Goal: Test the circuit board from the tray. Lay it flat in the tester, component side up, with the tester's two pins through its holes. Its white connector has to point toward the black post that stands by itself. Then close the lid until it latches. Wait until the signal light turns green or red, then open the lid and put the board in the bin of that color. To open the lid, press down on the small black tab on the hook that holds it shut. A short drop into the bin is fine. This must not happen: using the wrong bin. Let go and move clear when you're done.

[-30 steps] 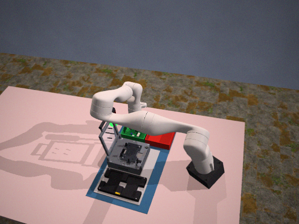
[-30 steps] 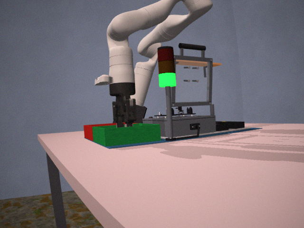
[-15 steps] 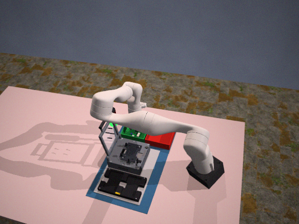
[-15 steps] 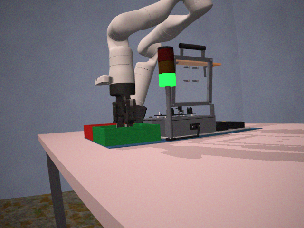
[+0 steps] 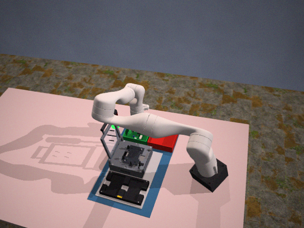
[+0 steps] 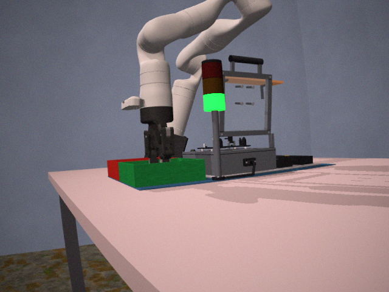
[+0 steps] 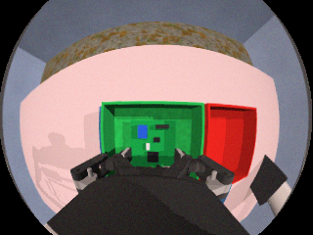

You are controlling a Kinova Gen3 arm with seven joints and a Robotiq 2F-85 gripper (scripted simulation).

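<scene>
Now: the green bin 10 mm below my hand. The rest, counted from my hand: tester lid: 110 mm ahead, 180 mm to the left, 160 mm above; then green circuit board: 10 mm below; then red bin: 150 mm behind, 30 mm to the left, 10 mm below.
</scene>
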